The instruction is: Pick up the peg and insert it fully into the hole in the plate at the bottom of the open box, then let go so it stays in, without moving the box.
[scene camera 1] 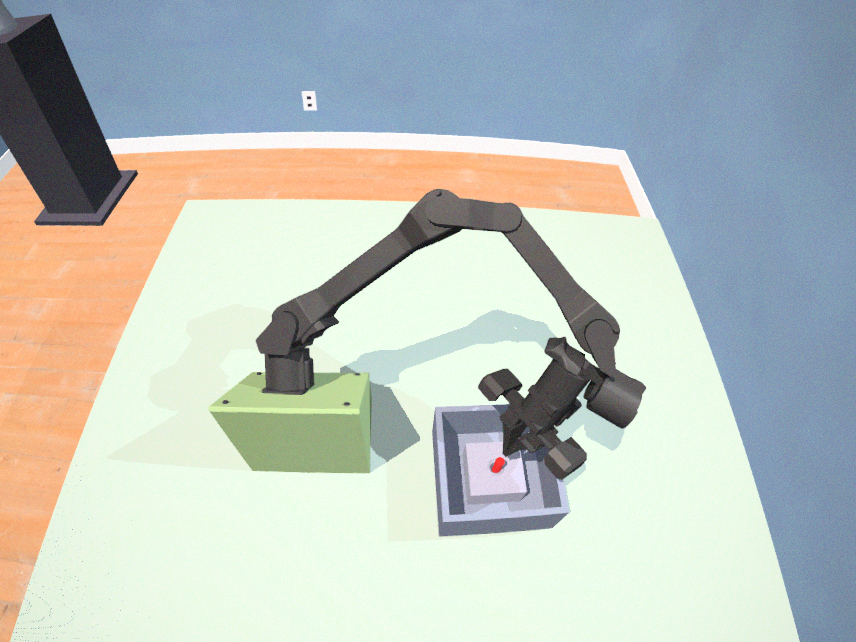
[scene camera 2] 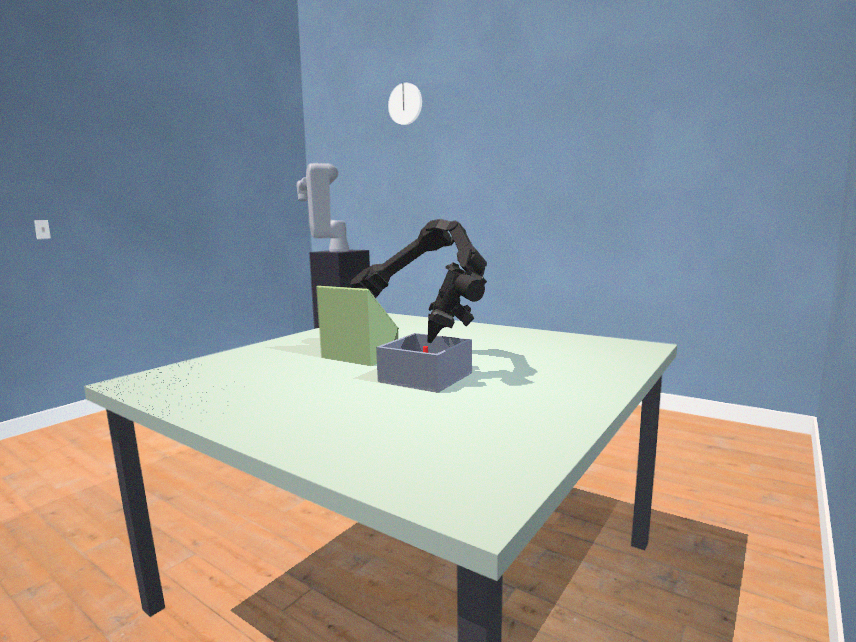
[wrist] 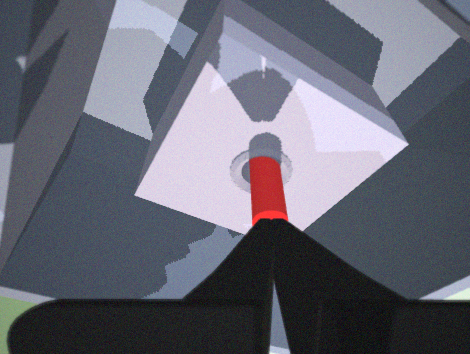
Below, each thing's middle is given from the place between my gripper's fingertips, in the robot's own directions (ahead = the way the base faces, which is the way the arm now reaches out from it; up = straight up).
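Scene:
Grey-blue box (scene camera 1: 544, 505): my hand is 1 cm past it, 1 cm to the left of it and 5 cm above it. Red peg (wrist: 267, 194), measured from my hand: 1 cm behind, 1 cm to the right, 5 cm below.

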